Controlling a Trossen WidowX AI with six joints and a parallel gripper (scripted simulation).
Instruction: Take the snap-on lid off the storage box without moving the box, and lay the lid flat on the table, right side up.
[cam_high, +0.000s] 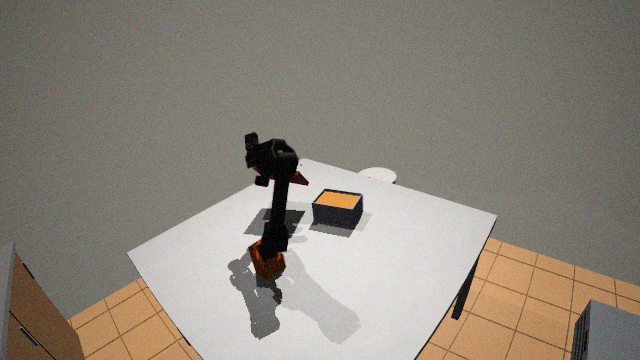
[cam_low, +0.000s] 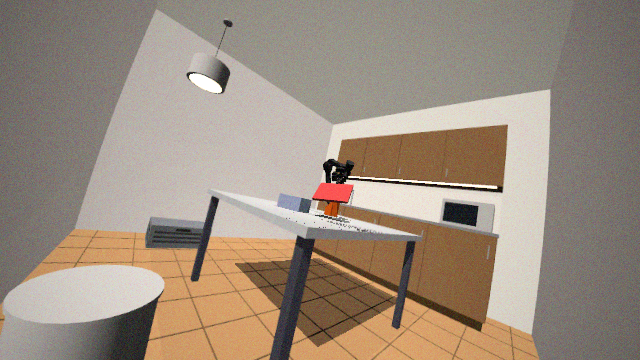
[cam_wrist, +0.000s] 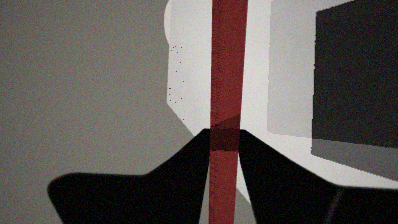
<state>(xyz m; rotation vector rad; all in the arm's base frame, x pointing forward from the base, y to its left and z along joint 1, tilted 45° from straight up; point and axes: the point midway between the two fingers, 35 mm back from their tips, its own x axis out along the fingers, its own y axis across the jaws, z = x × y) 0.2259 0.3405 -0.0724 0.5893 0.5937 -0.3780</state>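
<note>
Right now my gripper tip is 5 cm short of the red lid, 4 cm to the right of it and 5 cm above it. From my gripper tip the other things lie so: storage box: 17 cm ahead, 22 cm to the right, 19 cm below.
</note>
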